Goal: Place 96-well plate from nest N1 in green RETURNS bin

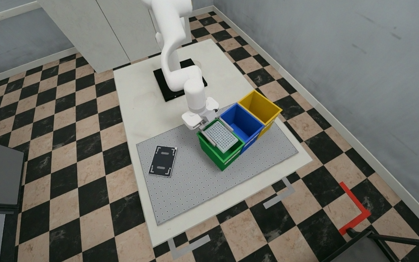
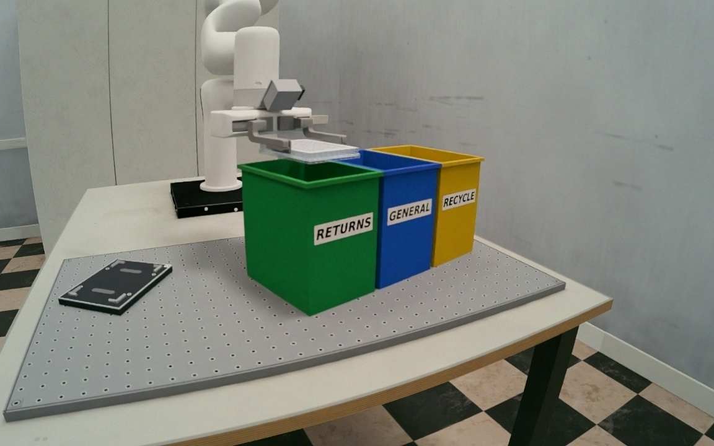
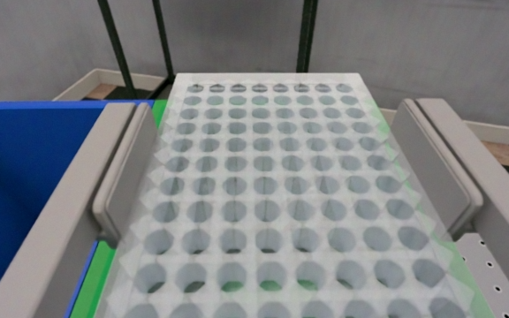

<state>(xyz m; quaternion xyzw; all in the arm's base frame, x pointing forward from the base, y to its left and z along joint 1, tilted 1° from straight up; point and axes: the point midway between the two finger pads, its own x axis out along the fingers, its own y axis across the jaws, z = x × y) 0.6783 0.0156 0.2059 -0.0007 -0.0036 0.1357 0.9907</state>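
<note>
The clear 96-well plate is 1 cm below my hand. Also, from my hand: yellow recycle bin (25 cm to the left, 13 cm below, 7 cm behind); then green returns bin (13 cm below); then blue general bin (13 cm below, 12 cm to the left, 4 cm behind).
</note>
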